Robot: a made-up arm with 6 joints.
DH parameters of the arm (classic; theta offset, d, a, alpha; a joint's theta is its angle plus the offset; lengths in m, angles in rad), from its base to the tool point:
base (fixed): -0.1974 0 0.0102 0
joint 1: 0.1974 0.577 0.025 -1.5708
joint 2: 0.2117 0 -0.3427 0
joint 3: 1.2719 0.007 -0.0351 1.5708
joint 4: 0 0.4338 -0.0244 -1.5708
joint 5: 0 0.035 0.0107 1.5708
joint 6: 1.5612 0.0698 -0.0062 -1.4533
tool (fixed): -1.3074 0.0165 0 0
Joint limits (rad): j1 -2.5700..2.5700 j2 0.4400..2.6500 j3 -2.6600..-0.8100 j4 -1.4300..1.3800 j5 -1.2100..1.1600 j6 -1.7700..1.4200
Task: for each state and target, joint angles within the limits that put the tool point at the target. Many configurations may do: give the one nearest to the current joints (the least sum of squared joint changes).
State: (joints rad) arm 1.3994 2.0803 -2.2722 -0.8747 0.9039 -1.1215
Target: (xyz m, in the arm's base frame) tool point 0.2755 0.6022 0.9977
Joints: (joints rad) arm 1.1438 1.9086 -2.1472 -0.8991 1.0152 -1.1396
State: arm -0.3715 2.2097 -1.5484 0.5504 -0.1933 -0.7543
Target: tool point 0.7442 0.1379 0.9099
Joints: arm 0.1591 2.0355 -1.8923 0.5200 -0.1984 -0.7708
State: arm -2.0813 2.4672 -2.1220 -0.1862 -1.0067 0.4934
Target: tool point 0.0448 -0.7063 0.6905
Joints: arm -1.6040 2.0832 -1.4441 -0.3329 -1.1923 0.4485
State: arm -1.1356 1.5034 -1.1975 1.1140 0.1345 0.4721
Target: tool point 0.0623 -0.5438 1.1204
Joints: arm -1.4683 1.5130 -1.7111 1.1191 0.0487 0.4454
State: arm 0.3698 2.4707 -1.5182 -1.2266 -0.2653 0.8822
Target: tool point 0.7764 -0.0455 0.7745
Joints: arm -0.1187 2.1263 -1.8799 -1.1984 -0.2385 0.8941
